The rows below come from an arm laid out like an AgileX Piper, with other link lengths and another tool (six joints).
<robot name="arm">
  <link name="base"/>
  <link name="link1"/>
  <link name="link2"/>
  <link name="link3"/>
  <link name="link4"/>
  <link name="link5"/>
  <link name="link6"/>
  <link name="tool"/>
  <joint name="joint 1" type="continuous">
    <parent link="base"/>
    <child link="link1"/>
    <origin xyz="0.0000 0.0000 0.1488" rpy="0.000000 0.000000 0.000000"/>
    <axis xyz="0 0 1"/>
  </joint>
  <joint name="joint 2" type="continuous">
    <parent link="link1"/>
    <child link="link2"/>
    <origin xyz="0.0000 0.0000 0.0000" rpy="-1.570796 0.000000 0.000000"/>
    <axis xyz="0 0 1"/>
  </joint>
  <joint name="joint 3" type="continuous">
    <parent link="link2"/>
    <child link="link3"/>
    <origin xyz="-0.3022 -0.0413 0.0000" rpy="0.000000 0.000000 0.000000"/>
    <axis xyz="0 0 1"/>
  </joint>
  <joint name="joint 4" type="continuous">
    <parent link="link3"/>
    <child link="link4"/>
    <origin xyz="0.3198 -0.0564 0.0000" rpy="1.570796 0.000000 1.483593"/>
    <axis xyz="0 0 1"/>
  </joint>
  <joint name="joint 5" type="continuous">
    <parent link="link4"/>
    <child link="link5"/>
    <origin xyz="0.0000 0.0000 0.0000" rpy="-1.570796 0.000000 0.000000"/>
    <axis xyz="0 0 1"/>
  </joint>
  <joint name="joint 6" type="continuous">
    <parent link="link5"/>
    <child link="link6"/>
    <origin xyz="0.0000 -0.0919 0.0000" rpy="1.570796 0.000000 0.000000"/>
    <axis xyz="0 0 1"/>
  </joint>
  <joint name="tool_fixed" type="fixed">
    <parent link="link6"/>
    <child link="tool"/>
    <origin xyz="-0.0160 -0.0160 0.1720" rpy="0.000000 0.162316 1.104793"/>
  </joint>
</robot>
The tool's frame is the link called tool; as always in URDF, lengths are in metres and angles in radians. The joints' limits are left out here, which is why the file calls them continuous.
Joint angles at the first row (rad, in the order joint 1, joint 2, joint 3, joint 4, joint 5, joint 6):
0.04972, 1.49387, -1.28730, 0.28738, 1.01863, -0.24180
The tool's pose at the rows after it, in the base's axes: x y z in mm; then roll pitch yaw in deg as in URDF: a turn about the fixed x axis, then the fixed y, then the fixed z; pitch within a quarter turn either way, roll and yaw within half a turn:
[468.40, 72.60, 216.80, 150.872, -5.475, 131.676]
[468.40, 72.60, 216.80, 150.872, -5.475, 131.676]
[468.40, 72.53, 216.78, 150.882, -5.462, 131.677]
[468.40, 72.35, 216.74, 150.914, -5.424, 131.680]
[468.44, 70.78, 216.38, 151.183, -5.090, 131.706]
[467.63, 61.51, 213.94, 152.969, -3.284, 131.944]
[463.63, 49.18, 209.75, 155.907, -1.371, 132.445]
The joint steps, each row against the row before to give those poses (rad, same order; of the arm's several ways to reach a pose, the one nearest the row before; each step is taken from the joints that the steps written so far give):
0.00002, 0.00001, -0.00001, -0.00171, 0.00000, 0.00002
0.00000, 0.00000, 0.00000, 0.00000, 0.00000, 0.00000
-0.00003, -0.00001, 0.00003, -0.00027, -0.00002, -0.00004
0.00000, 0.00000, -0.00001, -0.00088, 0.00003, 0.00002
0.00002, 0.00000, 0.00000, -0.00754, -0.00002, 0.00003
-0.00002, -0.00001, 0.00001, -0.04449, 0.00450, -0.00003
0.00001, 0.00002, -0.00002, -0.05918, 0.01884, -0.00001

